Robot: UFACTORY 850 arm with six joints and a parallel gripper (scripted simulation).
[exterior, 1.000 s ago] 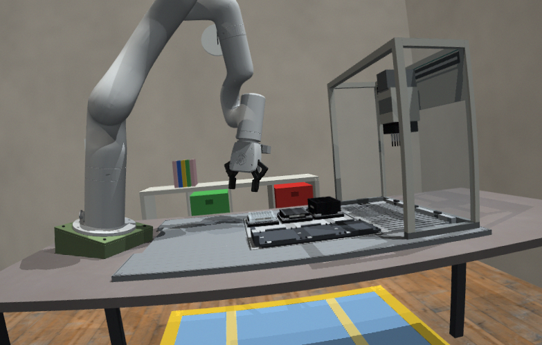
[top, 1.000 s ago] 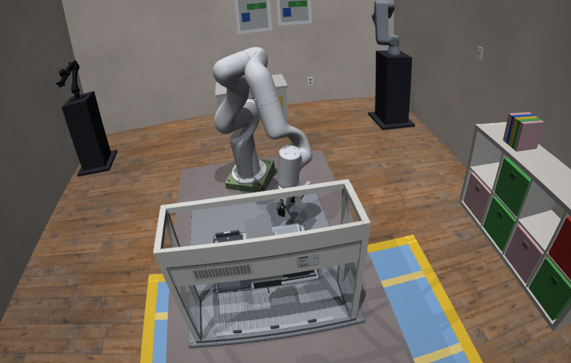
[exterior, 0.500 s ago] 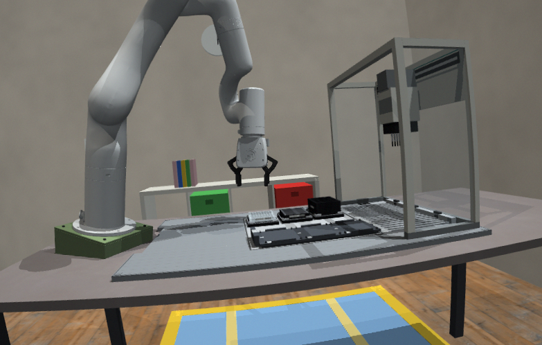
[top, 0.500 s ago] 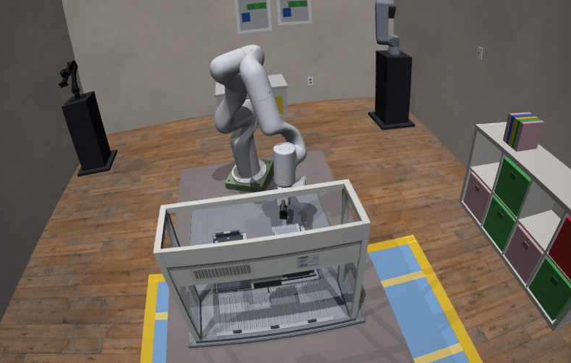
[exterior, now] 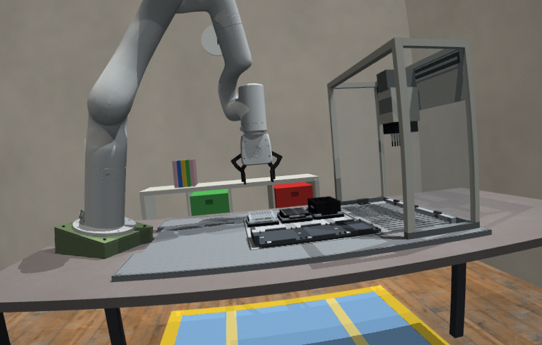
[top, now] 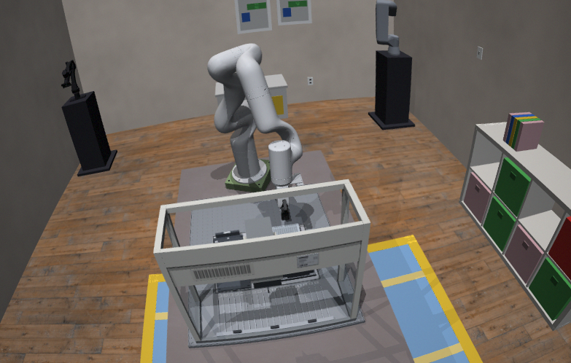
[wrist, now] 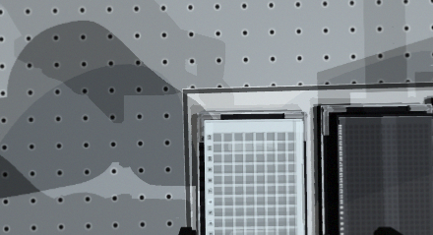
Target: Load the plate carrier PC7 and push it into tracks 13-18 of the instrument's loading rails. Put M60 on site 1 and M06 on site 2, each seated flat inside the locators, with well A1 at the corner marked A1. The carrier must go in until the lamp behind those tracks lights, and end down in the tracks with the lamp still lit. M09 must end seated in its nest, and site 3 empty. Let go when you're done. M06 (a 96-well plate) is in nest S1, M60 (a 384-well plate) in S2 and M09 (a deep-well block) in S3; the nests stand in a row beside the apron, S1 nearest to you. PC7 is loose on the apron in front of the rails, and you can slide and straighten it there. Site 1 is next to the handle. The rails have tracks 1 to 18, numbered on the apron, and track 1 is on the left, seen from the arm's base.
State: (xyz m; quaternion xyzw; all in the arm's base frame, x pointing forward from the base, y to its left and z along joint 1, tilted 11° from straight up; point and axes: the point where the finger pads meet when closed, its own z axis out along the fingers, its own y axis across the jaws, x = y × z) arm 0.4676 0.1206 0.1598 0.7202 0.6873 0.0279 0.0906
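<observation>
Now: the 96-well plate M06 12 cm below my hand. From my hand the other things lie so: nest S2: 14 cm below, 11 cm ahead; then nest S1: 14 cm below; then carrier PC7: 26 cm to the right, 13 cm below, 12 cm ahead.
</observation>
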